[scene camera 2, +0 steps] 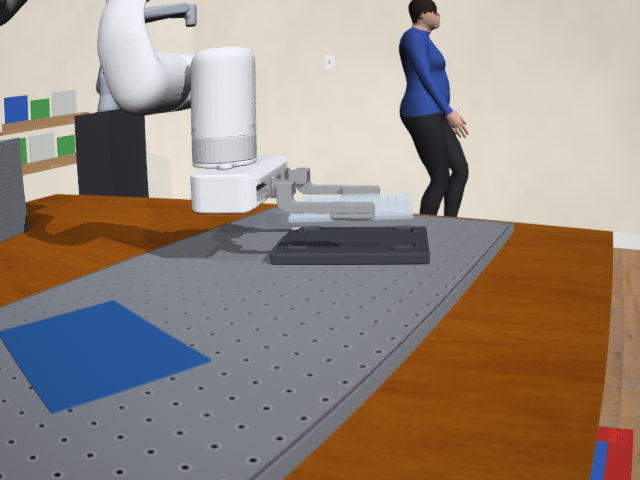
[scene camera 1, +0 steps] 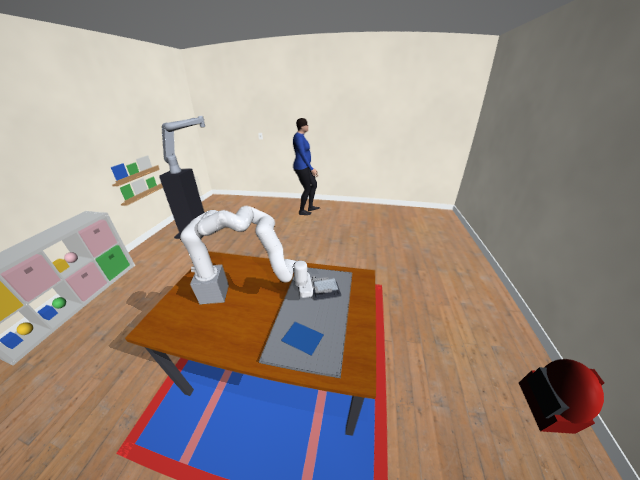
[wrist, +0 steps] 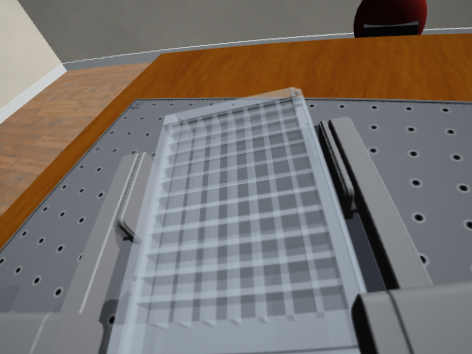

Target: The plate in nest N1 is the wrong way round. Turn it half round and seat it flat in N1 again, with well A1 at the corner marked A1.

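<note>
The clear well plate point(scene camera 1: 326, 285) point(scene camera 2: 395, 206) point(wrist: 240, 215) is held level a little above the dark nest point(scene camera 1: 327, 296) point(scene camera 2: 351, 257), clear of it, with its long side pointing away from the gripper body. My gripper point(scene camera 2: 356, 202) point(wrist: 240, 170) is shut on the plate, one finger along each long side. The nest's top and its corner pieces show under the plate in the scene camera 2 view. The A1 marks on the plate and on the nest are too small to read.
The nest stands on a grey perforated board point(scene camera 1: 305, 315) point(scene camera 2: 289, 330) on the wooden table point(scene camera 1: 206, 325) point(scene camera 2: 516, 310). A blue square point(scene camera 1: 302, 338) point(scene camera 2: 103, 356) lies on the board nearer the front. A person point(scene camera 1: 302, 160) point(scene camera 2: 426, 98) stands beyond the table.
</note>
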